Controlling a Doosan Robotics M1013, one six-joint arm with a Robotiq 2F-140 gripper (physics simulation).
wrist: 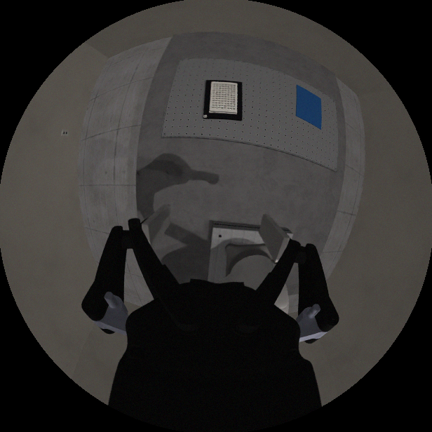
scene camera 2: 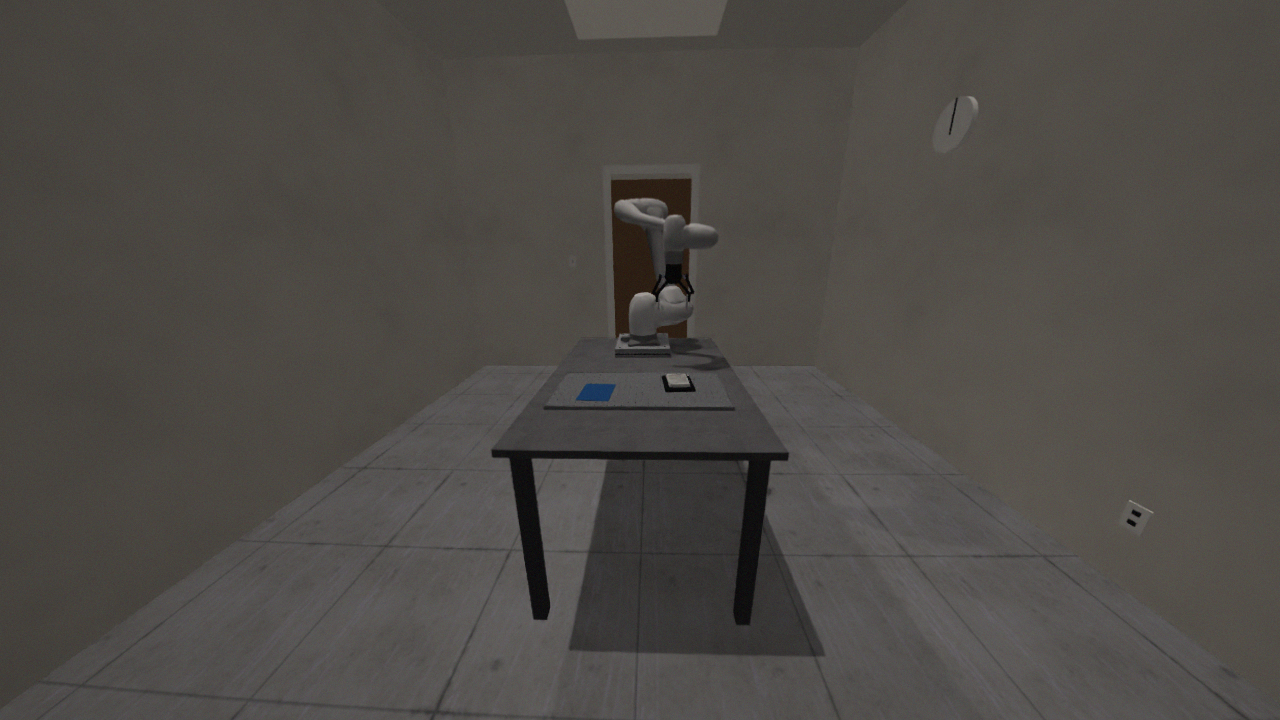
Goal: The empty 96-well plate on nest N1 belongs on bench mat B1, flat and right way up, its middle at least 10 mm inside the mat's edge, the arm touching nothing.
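Pixels of known places: gripper, between the fingertips: (scene camera 2: 672, 309); arm's base, origin of its link: (scene camera 2: 643, 341).
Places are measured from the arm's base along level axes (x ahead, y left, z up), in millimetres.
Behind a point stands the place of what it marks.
The white 96-well plate (scene camera 2: 677, 380) @(z -18, x 598, y 93 mm) (wrist: 223, 97) lies flat on the black nest N1 (scene camera 2: 679, 390) @(z -38, x 659, y 90 mm) (wrist: 239, 116), towards the right of the pegboard in the scene view and towards its left in the wrist view. The blue bench mat B1 (scene camera 2: 596, 392) @(z -42, x 637, y -243 mm) (wrist: 309, 107) lies flat on the same board, apart from the nest, with nothing on it. My gripper (scene camera 2: 674, 302) @(z 226, x 268, y 123 mm) (wrist: 215, 218) is open and empty, pointing down, high above the table and on the robot base's side of the board, well away from the plate.
The perforated board (scene camera 2: 637, 400) @(z -44, x 726, y -84 mm) (wrist: 270, 127) lies on the grey table (scene camera 2: 640, 432) @(z -57, x 947, y -89 mm) (wrist: 250, 175). The robot's base plate (scene camera 2: 642, 350) @(z -17, x 134, y -15 mm) (wrist: 216, 255) stands at the table's far end in the scene view. The arm's shadow falls on the table between base and board.
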